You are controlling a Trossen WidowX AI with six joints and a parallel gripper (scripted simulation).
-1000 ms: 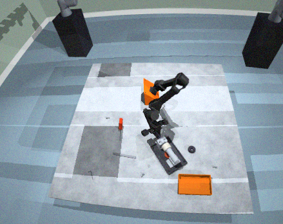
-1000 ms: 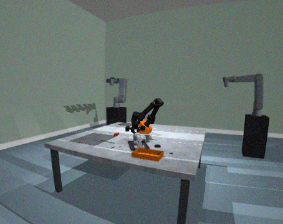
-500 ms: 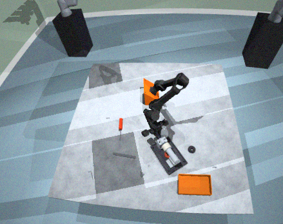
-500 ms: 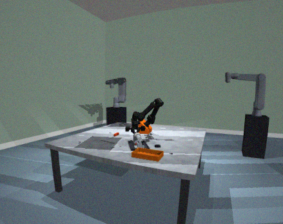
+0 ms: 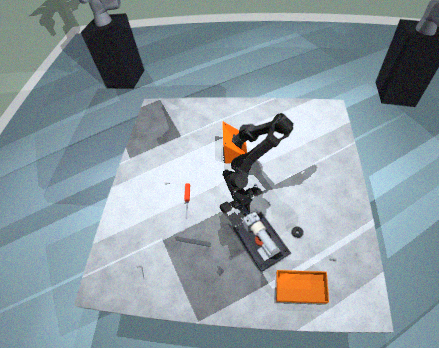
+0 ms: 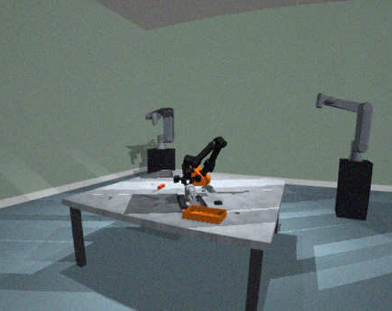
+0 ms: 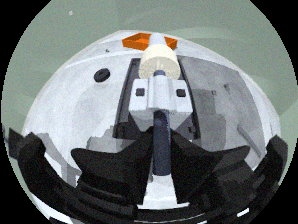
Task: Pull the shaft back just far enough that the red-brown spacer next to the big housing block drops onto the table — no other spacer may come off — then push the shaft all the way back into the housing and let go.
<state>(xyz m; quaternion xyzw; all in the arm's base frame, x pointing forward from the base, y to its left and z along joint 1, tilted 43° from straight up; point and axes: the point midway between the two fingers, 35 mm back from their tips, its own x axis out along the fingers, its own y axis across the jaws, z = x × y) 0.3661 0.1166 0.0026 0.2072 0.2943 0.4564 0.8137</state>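
Right now my gripper tip is 4 cm short of the shaft, 3 cm to the right of it and 3 cm below it. The rest, counted from my gripper tip: orange tray (26 cm ahead, 25 cm to the left, 4 cm below); then red-brown spacer (8 cm ahead, 7 cm to the left, 4 cm below); then black ring (3 cm ahead, 22 cm to the left, 5 cm below).
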